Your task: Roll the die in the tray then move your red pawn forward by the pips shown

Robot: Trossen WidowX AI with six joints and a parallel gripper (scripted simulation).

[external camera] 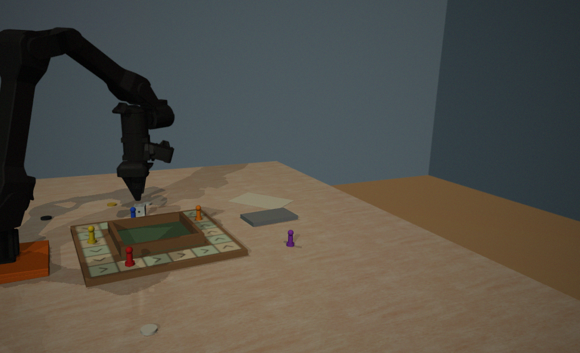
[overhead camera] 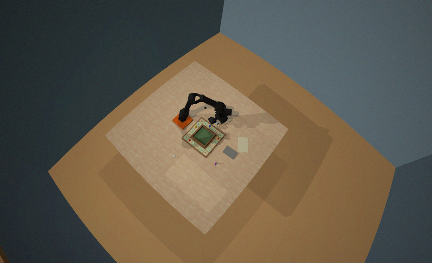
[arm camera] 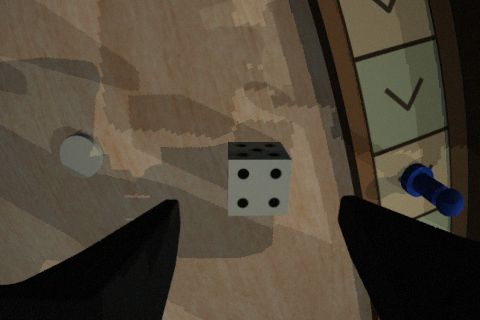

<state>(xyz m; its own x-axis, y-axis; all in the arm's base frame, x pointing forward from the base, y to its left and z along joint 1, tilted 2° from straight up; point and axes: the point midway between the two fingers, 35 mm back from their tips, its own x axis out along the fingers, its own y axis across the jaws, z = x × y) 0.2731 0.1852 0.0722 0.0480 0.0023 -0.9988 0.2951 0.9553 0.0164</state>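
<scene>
Right now the white die is 30 mm below my gripper tip. Round my gripper tip: orange pawn (110 mm ahead, 120 mm to the right, 20 mm below); green tray (10 mm behind, 190 mm to the right, 40 mm below); blue pawn (30 mm behind, 80 mm to the right, 20 mm below).
</scene>
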